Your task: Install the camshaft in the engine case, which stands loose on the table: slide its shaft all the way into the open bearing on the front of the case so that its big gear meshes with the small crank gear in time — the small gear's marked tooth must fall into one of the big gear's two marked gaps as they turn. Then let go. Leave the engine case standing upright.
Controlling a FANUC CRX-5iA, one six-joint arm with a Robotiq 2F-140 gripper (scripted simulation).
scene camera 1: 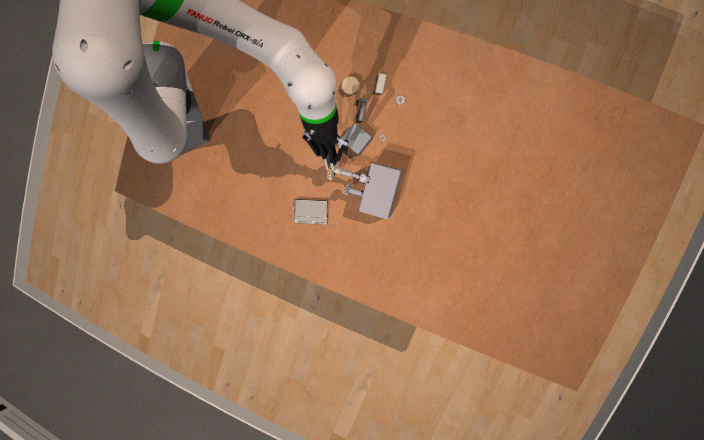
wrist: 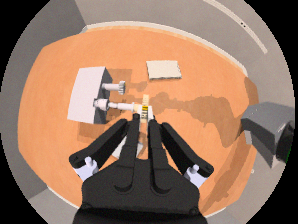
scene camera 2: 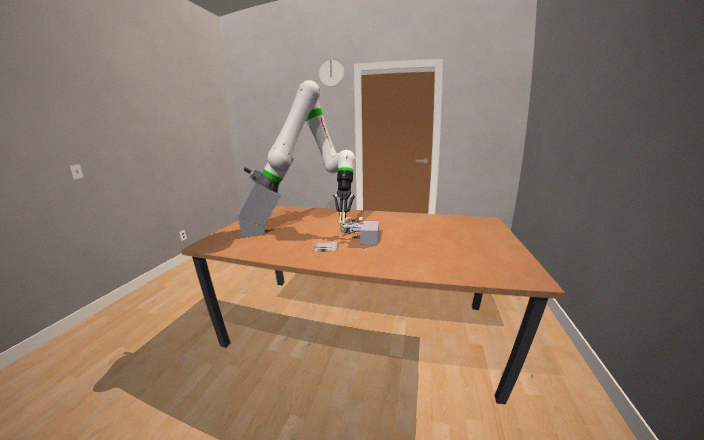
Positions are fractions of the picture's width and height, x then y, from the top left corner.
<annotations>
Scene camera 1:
my gripper: 0.47,0.38
flat grey plate: 0.43,0.48
grey engine case: 0.54,0.42
</annotations>
